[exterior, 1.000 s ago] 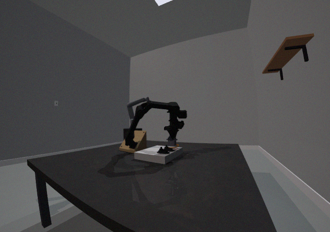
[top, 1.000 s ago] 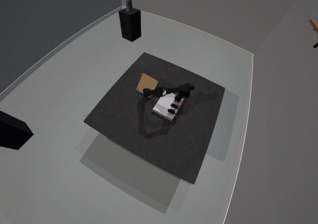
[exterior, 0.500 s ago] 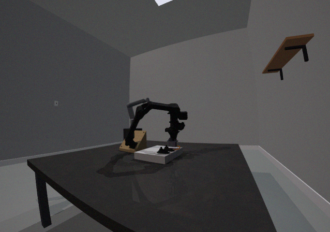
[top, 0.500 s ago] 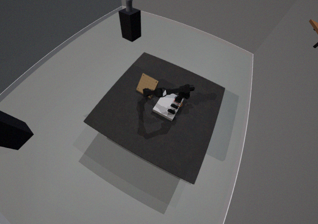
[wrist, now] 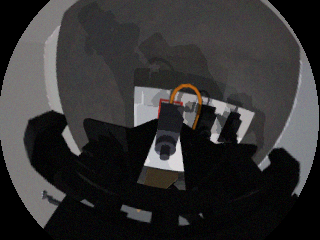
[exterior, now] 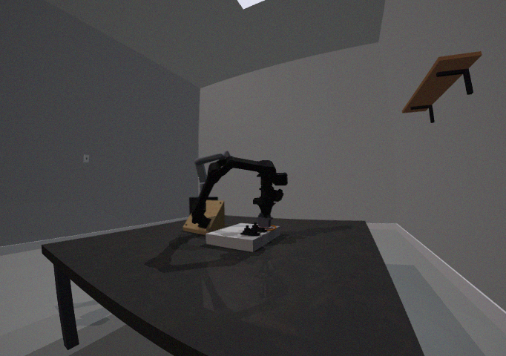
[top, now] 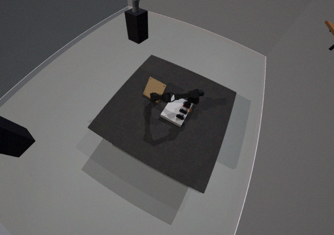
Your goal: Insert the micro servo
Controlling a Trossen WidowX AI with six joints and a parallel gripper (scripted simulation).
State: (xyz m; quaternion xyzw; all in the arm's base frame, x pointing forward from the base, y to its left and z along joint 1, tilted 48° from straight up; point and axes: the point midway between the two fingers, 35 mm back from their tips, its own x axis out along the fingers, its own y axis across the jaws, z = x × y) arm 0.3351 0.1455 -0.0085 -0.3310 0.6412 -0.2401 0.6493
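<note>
My gripper tip is now 110 mm past the white deck, 90 mm to the left of it and 80 mm above it.
</note>
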